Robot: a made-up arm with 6 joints. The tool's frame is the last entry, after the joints.
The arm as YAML. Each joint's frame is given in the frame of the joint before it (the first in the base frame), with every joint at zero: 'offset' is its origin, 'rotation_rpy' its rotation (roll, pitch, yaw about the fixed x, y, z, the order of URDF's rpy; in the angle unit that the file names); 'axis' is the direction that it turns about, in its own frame. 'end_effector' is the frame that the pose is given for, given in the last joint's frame.
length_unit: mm
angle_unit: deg
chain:
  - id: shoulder
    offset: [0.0, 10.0, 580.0]
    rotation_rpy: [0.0, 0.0, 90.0]
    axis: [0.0, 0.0, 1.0]
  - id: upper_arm
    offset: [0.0, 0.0, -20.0]
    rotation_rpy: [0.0, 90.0, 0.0]
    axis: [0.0, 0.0, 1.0]
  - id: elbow
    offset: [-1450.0, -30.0, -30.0]
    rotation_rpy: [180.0, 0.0, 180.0]
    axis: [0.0, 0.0, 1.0]
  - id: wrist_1
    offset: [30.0, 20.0, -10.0]
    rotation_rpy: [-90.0, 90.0, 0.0]
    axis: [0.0, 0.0, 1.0]
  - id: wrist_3
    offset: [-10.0, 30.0, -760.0]
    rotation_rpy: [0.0, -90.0, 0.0]
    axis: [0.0, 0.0, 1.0]
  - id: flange
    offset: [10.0, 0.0, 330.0]
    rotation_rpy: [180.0, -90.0, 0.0]
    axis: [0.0, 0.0, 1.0]
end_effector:
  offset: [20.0, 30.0, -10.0]
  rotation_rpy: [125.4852, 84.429, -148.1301]
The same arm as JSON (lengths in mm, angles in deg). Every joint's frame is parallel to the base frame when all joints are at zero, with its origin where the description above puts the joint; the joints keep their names.
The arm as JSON. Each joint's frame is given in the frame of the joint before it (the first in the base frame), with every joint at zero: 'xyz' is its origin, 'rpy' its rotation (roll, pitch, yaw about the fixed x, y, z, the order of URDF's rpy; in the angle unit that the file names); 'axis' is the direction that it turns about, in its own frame. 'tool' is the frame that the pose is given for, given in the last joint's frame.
{"units": {"length": "mm", "angle": "deg"}, "joints": [{"name": "shoulder", "type": "revolute", "origin": {"xyz": [0.0, 10.0, 580.0], "rpy": [0.0, 0.0, 0.0]}, "axis": "+z"}, {"name": "upper_arm", "type": "revolute", "origin": {"xyz": [0.0, 0.0, -20.0], "rpy": [0.0, 0.0, 0.0]}, "axis": "+y"}, {"name": "elbow", "type": "revolute", "origin": {"xyz": [30.0, -30.0, 1450.0], "rpy": [0.0, 0.0, 0.0]}, "axis": "-y"}, {"name": "wrist_1", "type": "revolute", "origin": {"xyz": [-20.0, 10.0, 30.0], "rpy": [0.0, 0.0, 0.0]}, "axis": "-x"}, {"name": "wrist_3", "type": "revolute", "origin": {"xyz": [760.0, -10.0, -30.0], "rpy": [0.0, 0.0, 0.0]}, "axis": "-y"}, {"name": "flange", "type": "revolute", "origin": {"xyz": [-10.0, -330.0, 0.0], "rpy": [0.0, 0.0, 0.0]}, "axis": "-x"}], "tool": {"origin": {"xyz": [10.0, -20.0, 30.0], "rpy": [3.74, 2.94, 4.74]}}}
